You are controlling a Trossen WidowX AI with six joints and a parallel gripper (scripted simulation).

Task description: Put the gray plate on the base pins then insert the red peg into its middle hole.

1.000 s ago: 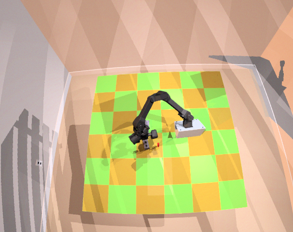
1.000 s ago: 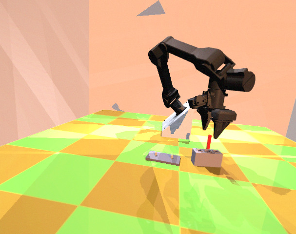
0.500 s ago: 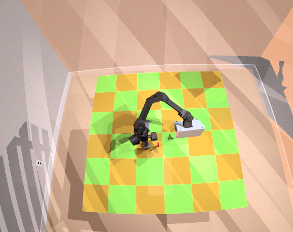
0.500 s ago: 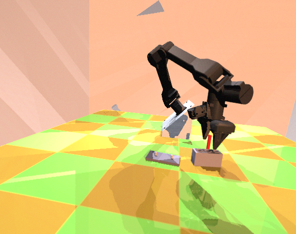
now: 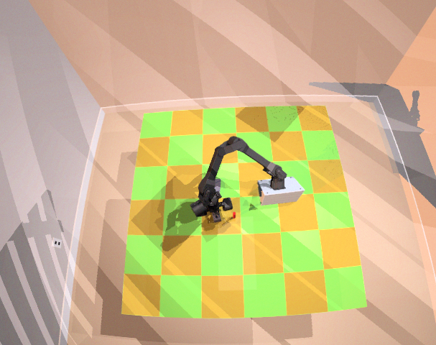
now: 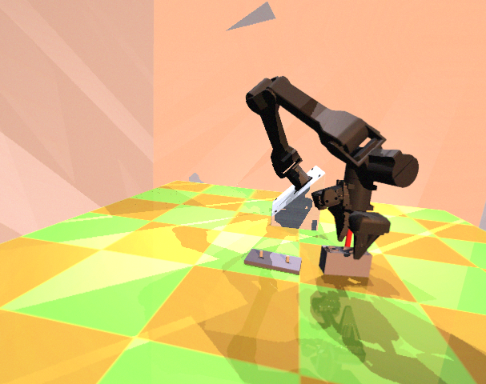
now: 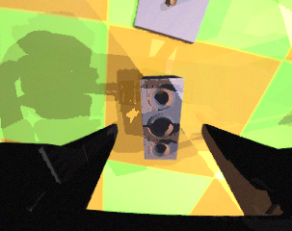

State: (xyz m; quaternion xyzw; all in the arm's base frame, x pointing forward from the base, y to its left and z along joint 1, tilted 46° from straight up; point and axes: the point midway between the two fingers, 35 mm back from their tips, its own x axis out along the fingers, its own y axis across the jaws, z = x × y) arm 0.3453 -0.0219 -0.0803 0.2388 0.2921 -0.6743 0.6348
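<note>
The gray plate is 10 mm below my gripper tip. Round my gripper tip: base (20 mm behind, 150 mm to the right, 40 mm below); then red peg (100 mm behind, 40 mm to the left, 10 mm below).
</note>
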